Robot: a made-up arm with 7 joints. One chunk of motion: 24 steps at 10 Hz.
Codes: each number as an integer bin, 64 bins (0 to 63) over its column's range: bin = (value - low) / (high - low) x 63, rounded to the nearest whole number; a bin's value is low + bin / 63 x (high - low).
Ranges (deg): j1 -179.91..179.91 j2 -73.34..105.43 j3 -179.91..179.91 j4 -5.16..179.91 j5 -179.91..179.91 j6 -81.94..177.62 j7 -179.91..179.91
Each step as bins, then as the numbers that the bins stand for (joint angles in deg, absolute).
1 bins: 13 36 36 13 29 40 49
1 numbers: -105.66 28.81 25.70 33.03 -14.28 82.86 99.95
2 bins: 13 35 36 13 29 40 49
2 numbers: -105.66 25.98 25.70 33.03 -14.28 82.86 99.95
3 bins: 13 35 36 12 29 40 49
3 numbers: -105.66 25.98 25.70 30.09 -14.28 82.86 99.95
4 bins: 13 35 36 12 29 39 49
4 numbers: -105.66 25.98 25.70 30.09 -14.28 78.74 99.95
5 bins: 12 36 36 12 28 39 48
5 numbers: -111.37 28.81 25.70 30.09 -19.99 78.74 94.24
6 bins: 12 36 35 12 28 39 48
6 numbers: -111.37 28.81 19.99 30.09 -19.99 78.74 94.24
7 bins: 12 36 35 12 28 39 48
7 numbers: -111.37 28.81 19.99 30.09 -19.99 78.74 94.24
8 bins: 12 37 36 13 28 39 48
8 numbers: -111.37 31.65 25.70 33.03 -19.99 78.74 94.24
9 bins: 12 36 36 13 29 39 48
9 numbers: -111.37 28.81 25.70 33.03 -14.28 78.74 94.24
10 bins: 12 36 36 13 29 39 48
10 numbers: -111.37 28.81 25.70 33.03 -14.28 78.74 94.24
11 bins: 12 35 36 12 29 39 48
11 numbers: -111.37 25.98 25.70 30.09 -14.28 78.74 94.24
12 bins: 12 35 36 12 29 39 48
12 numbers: -111.37 25.98 25.70 30.09 -14.28 78.74 94.24
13 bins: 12 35 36 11 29 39 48
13 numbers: -111.37 25.98 25.70 27.15 -14.28 78.74 94.24
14 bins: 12 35 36 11 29 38 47
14 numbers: -111.37 25.98 25.70 27.15 -14.28 74.62 88.53
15 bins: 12 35 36 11 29 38 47
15 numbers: -111.37 25.98 25.70 27.15 -14.28 74.62 88.53
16 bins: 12 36 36 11 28 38 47
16 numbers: -111.37 28.81 25.70 27.15 -19.99 74.62 88.53
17 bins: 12 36 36 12 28 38 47
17 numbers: -111.37 28.81 25.70 30.09 -19.99 74.62 88.53
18 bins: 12 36 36 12 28 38 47
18 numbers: -111.37 28.81 25.70 30.09 -19.99 74.62 88.53
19 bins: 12 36 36 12 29 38 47
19 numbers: -111.37 28.81 25.70 30.09 -14.28 74.62 88.53
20 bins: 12 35 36 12 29 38 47
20 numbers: -111.37 25.98 25.70 30.09 -14.28 74.62 88.53
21 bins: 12 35 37 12 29 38 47
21 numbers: -111.37 25.98 31.41 30.09 -14.28 74.62 88.53
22 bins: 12 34 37 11 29 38 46
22 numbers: -111.37 23.14 31.41 27.15 -14.28 74.62 82.82
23 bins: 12 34 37 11 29 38 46
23 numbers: -111.37 23.14 31.41 27.15 -14.28 74.62 82.82
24 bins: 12 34 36 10 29 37 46
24 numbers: -111.37 23.14 25.70 24.22 -14.28 70.50 82.82
